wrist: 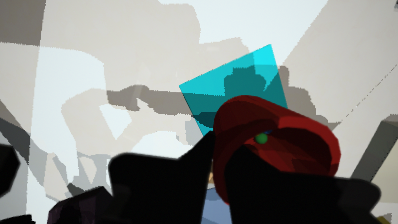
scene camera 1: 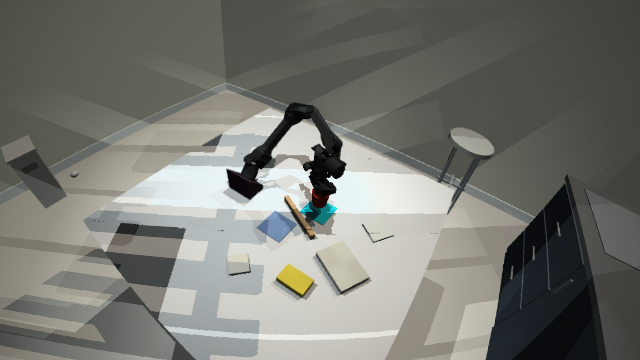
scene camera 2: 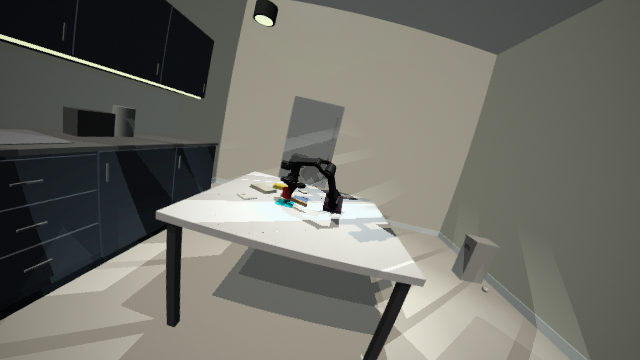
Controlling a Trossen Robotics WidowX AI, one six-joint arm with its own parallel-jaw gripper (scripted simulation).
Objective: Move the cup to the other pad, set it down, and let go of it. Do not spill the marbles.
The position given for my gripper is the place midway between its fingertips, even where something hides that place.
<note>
In view: my gripper [wrist: 217,136], a yellow block [scene camera 1: 295,280], a pale slab [scene camera 1: 343,268] and a cyan pad [wrist: 256,74].
</note>
